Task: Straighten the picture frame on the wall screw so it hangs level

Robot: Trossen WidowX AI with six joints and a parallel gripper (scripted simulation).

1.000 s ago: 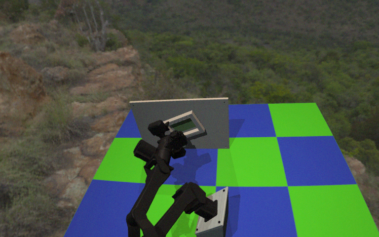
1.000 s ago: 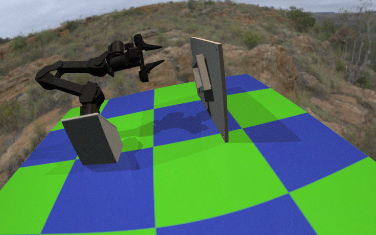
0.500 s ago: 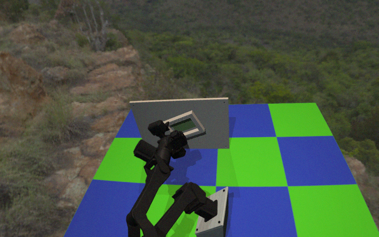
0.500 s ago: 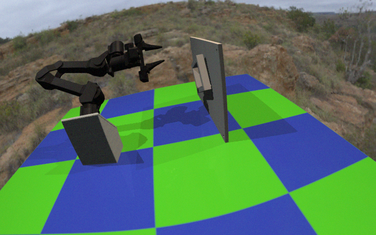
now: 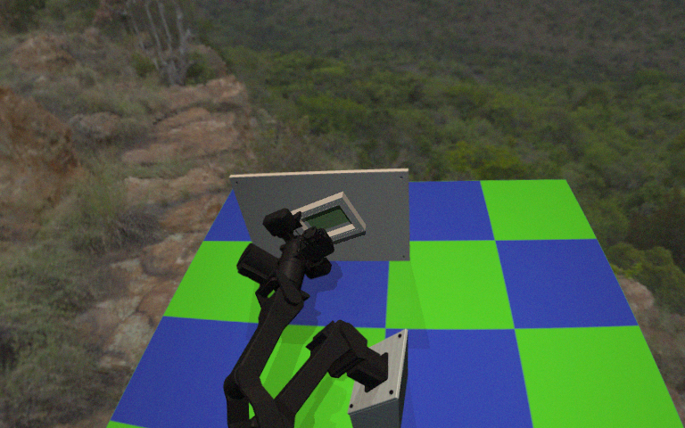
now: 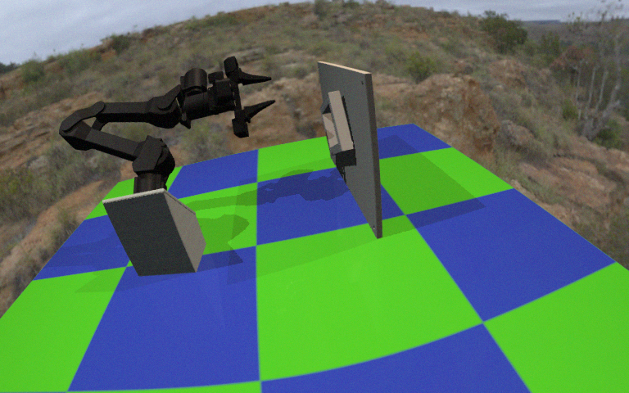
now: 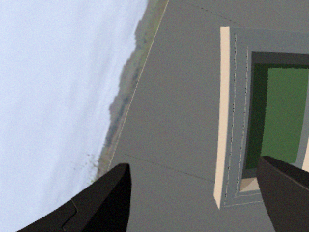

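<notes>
My gripper tip is 13 cm short of the picture frame, 11 cm above it and 2 cm to the left of it. Also, from my gripper tip: wall panel 14 cm ahead, 12 cm below, 1 cm to the right.
</notes>
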